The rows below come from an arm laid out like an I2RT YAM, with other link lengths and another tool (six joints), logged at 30 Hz.
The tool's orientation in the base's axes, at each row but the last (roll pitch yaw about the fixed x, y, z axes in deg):
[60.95 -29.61 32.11]
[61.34 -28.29 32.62]
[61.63 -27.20 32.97]
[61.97 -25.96 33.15]
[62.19 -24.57 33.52]
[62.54 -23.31 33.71]
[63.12 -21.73 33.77]
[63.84 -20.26 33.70]
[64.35 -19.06 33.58]
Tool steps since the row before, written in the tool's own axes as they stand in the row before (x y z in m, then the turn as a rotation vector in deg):
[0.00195 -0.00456 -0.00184 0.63 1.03 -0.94]
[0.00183 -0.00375 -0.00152 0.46 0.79 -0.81]
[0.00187 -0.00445 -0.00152 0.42 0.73 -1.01]
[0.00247 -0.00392 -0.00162 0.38 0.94 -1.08]
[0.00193 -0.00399 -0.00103 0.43 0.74 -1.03]
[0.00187 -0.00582 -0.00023 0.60 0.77 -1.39]
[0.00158 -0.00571 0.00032 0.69 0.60 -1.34]
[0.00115 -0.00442 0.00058 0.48 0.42 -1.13]
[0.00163 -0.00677 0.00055 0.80 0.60 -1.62]
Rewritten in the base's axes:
[0.00380 0.00167 -0.00328 -0.42 1.29 0.70]
[0.00321 0.00150 -0.00267 -0.37 1.06 0.49]
[0.00360 0.00141 -0.00327 -0.42 1.20 0.34]
[0.00363 0.00188 -0.00271 -0.59 1.28 0.46]
[0.00338 0.00110 -0.00284 -0.43 1.22 0.34]
[0.00454 0.00005 -0.00410 -0.44 1.62 0.28]
[0.00434 -0.00055 -0.00401 -0.26 1.59 0.19]
[0.00334 -0.00074 -0.00308 -0.26 1.27 0.05]
[0.00477 -0.00094 -0.00501 -0.28 1.88 0.11]

